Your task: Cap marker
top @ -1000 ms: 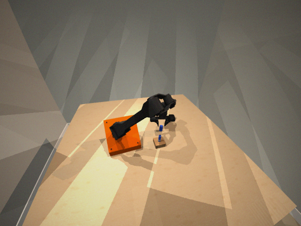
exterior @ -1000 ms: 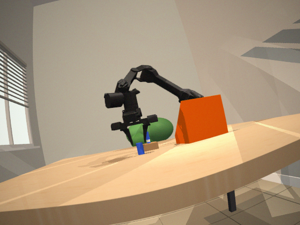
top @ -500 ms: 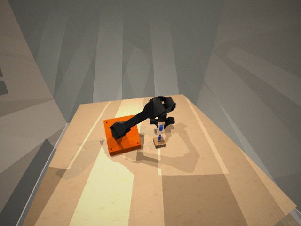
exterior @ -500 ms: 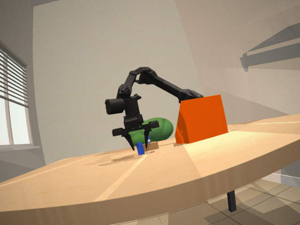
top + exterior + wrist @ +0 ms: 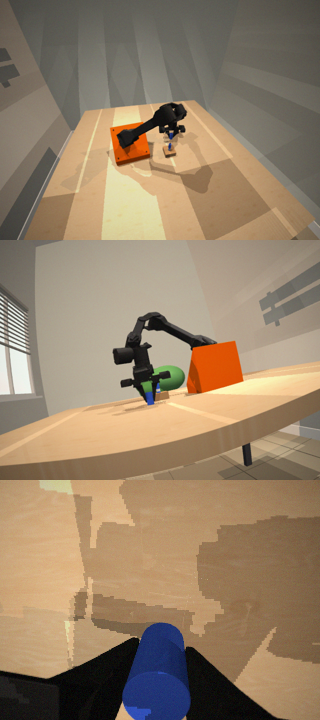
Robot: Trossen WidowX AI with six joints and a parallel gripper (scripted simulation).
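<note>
Right now the wooden holder block is 130 mm to the right of my gripper tip and 50 mm behind it. Also, from my gripper tip: blue cap (10 mm above).
</note>
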